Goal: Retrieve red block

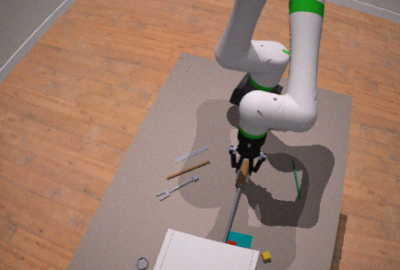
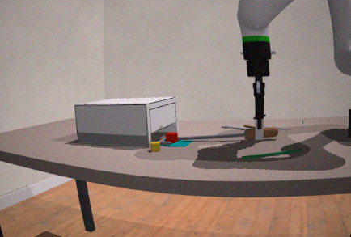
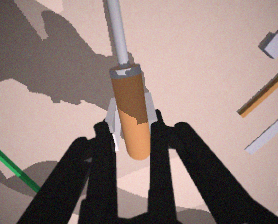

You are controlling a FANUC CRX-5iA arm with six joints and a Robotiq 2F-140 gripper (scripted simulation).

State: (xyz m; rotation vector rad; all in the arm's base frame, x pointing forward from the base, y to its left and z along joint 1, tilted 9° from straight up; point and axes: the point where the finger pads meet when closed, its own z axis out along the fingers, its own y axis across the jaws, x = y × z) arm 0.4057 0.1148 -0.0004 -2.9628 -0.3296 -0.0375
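My gripper is now 12 cm short of the long-handled tool, 7 cm to the right of it and 2 cm above it. From my hand the other things lie so: grey ruler: 1 cm behind, 22 cm to the right, 4 cm below; then thin green stick: 10 cm behind, 19 cm to the left, 3 cm below; then wooden stick: 6 cm ahead, 19 cm to the right, 3 cm below.
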